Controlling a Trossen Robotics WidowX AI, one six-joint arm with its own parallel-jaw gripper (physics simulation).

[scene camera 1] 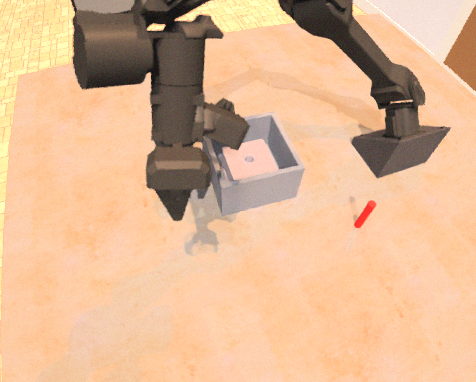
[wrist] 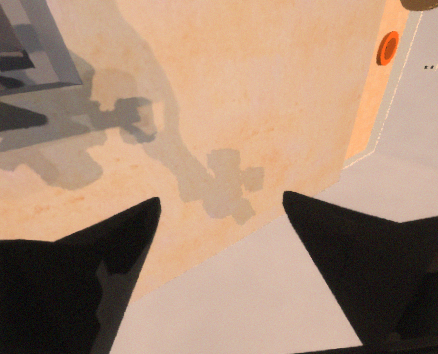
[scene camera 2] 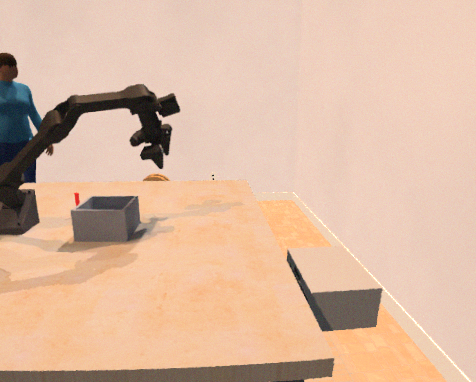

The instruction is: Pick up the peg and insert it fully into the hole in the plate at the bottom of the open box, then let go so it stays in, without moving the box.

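Places are measured from the arm's base along level axes (x ahead, y left, z up), in millimetres.
Where they show: gripper, fingertip midpoint: [scene camera 1: 176,202] [wrist: 222,200] [scene camera 2: 164,161]; arm's base, link origin: [scene camera 1: 403,134] [scene camera 2: 14,200].
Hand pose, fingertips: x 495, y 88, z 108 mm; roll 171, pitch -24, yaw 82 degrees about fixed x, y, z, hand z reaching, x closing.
Note:
Each offset is from my fingertips to the top centre of the thing. "spot": to the spot under its first point.
The red peg {dx -334, dy +36, dz -119 mm} [scene camera 1: 365,214] [scene camera 2: 77,199] stands upright on the table, away from the box. The grey open box {dx -165, dy -148, dz -101 mm} [scene camera 1: 262,191] [scene camera 2: 100,225] [wrist: 57,62] stands on the table. The pink plate {dx -165, dy -148, dz -138 mm} [scene camera 1: 262,170] lies at its bottom with a round hole {spot: dx -169, dy -155, dz -153 mm} [scene camera 1: 249,159]. Part of the plate is hidden by the arm and box wall in scene camera 1. The peg does not show in the wrist view. My gripper [scene camera 1: 190,207] [scene camera 2: 163,160] [wrist: 222,200] is open and empty, high above the table, beyond the box from the peg. Its fingers point down at a tilt.
The arm's base [scene camera 1: 400,150] [scene camera 2: 20,215] stands near the peg. The arm reaches over the box to the gripper. A grey block [scene camera 2: 345,307] stands beyond the table edge. A person [scene camera 2: 15,110] stands behind the arm. An orange ring [wrist: 381,52] shows past the table edge.

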